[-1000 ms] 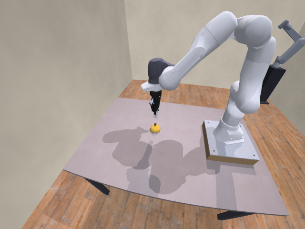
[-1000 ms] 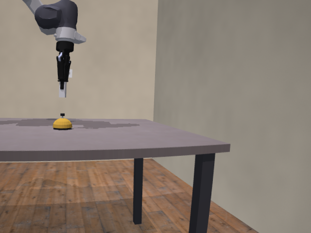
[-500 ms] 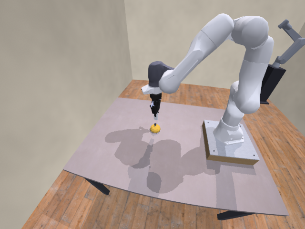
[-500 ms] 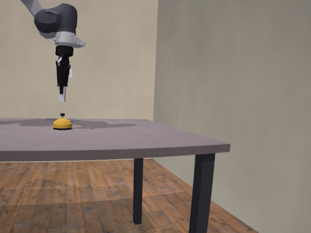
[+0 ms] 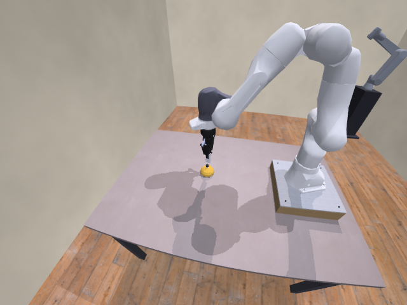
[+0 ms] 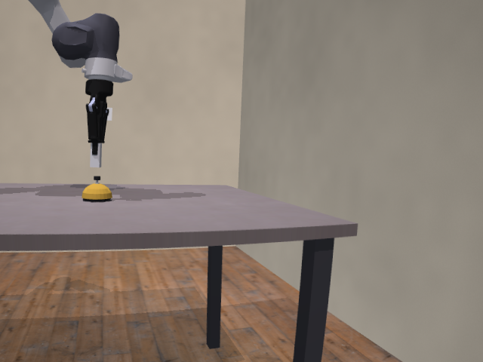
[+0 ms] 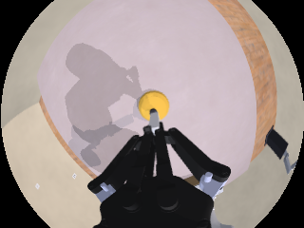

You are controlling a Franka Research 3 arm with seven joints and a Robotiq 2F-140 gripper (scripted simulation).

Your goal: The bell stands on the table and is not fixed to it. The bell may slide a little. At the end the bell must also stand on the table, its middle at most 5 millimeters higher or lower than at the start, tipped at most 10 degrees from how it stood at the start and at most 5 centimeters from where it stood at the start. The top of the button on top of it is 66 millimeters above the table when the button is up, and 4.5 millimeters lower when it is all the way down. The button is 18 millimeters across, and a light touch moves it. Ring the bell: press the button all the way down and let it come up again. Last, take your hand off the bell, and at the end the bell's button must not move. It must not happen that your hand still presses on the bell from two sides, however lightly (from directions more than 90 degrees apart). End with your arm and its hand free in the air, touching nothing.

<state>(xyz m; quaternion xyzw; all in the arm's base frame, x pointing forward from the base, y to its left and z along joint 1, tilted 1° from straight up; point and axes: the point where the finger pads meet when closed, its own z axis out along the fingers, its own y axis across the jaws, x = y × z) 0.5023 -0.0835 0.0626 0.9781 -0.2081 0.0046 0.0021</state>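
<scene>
Now: the black button 70 mm below my hand. The rest, counted from my hand: yellow dome bell 80 mm below.
</scene>
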